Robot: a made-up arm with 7 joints.
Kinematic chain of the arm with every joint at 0, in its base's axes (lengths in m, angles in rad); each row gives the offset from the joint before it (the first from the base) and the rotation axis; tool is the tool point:
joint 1: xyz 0 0 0.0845 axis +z
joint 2: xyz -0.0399 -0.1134 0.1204 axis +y
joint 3: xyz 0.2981 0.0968 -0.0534 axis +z
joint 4: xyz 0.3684 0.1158 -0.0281 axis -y
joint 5: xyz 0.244 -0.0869 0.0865 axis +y
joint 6: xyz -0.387 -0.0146 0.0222 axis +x
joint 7: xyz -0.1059 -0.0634 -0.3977 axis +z
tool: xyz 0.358 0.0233 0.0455
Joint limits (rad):
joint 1: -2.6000..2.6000
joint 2: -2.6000..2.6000
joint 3: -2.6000..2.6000
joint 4: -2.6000..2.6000
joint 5: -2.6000..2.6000
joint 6: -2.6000..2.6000
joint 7: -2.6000..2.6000
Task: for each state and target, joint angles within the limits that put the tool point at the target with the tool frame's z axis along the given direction. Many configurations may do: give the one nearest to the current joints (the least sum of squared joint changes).
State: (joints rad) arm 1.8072 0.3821 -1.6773 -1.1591 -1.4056 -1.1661 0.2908
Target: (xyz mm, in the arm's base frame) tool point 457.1 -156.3 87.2 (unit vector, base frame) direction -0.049 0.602 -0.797
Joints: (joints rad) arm 1.8759 0.8246 -1.6744 -1.0813 -1.3636 -1.6842 0.1839
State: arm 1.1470 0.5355 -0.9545 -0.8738 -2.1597 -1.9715 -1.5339
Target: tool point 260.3 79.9 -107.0 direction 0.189 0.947 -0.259
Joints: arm 1.0799 0.1444 -0.7809 -0.6853 -2.0043 -2.0885 -0.8073
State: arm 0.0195 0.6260 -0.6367 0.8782 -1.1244 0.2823 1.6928
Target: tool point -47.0 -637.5 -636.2 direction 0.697 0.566 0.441
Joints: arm -0.6579 0.4761 -1.0982 0.3362 -0.6814 -0.3902 1.5400
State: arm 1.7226 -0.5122 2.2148 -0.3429 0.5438 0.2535 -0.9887
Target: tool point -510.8 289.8 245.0 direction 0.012 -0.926 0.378
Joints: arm 1.7171 -0.7065 2.3734 -0.4158 0.0199 -0.2279 -0.8255
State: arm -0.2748 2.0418 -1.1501 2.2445 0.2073 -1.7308 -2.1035
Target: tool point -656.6 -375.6 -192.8 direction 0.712 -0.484 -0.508
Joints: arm 0.2857 1.4246 -1.8275 2.1812 -0.1453 -2.3199 -1.9144
